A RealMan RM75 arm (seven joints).
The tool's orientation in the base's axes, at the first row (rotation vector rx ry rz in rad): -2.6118 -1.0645 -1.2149
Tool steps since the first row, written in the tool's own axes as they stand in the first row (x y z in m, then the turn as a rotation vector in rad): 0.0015 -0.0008 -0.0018 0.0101 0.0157 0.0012; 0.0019 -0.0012 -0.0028 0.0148 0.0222 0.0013; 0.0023 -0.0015 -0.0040 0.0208 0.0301 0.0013; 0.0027 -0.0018 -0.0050 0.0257 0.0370 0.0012; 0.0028 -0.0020 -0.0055 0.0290 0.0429 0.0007; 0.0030 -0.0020 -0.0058 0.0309 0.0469 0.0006; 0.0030 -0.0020 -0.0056 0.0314 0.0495 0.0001; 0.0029 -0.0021 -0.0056 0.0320 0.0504 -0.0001; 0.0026 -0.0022 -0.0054 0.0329 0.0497 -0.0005; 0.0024 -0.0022 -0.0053 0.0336 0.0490 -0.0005; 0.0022 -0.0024 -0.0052 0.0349 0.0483 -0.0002
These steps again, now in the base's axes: -0.0010 0.0008 0.0021 0.0150 -0.0058 0.0096; -0.0017 0.0010 0.0030 0.0212 -0.0081 0.0142; -0.0025 0.0011 0.0040 0.0287 -0.0107 0.0200; -0.0031 0.0012 0.0049 0.0351 -0.0132 0.0250; -0.0035 0.0012 0.0053 0.0399 -0.0160 0.0289; -0.0036 0.0013 0.0056 0.0431 -0.0180 0.0311; -0.0035 0.0013 0.0055 0.0446 -0.0198 0.0324; -0.0036 0.0013 0.0054 0.0453 -0.0203 0.0331; -0.0037 0.0013 0.0050 0.0451 -0.0194 0.0339; -0.0037 0.0012 0.0048 0.0449 -0.0184 0.0342; -0.0039 0.0013 0.0046 0.0453 -0.0171 0.0348
